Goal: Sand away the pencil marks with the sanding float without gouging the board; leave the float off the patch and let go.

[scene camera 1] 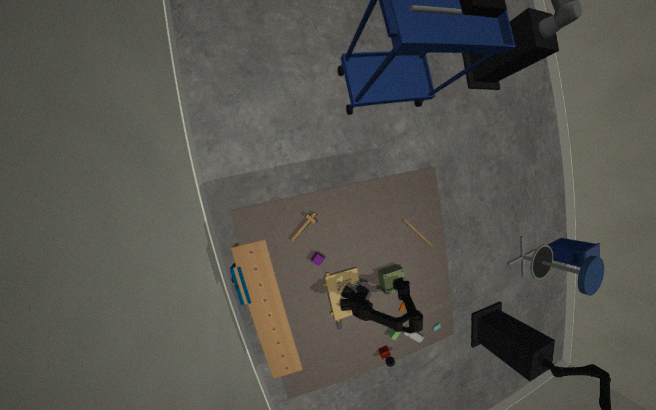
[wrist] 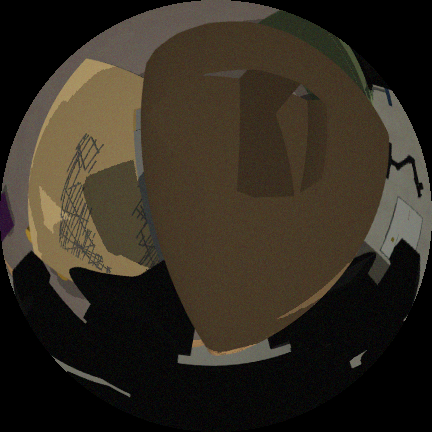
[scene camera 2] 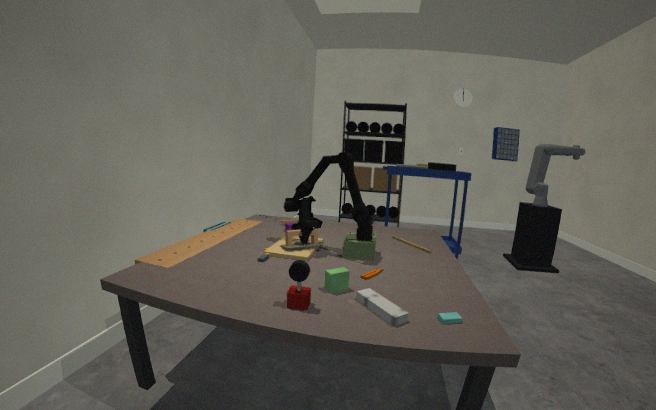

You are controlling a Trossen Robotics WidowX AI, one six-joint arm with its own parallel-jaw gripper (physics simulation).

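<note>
The pale wooden board lies flat on the table. Dark crosshatched pencil marks show on it, left of the float in the wrist view, with some at the float's edge. The sanding float has a brown wooden handle and a thin grey plate; it is over the board, and its handle looks tilted in the wrist view. My gripper is shut on the float's handle. Whether the plate touches the board, and the surface under it, is hidden.
The green arm base stands right of the board. A purple cube is beyond it, and a small grey block beside its near edge. A green block and an orange tool lie nearer.
</note>
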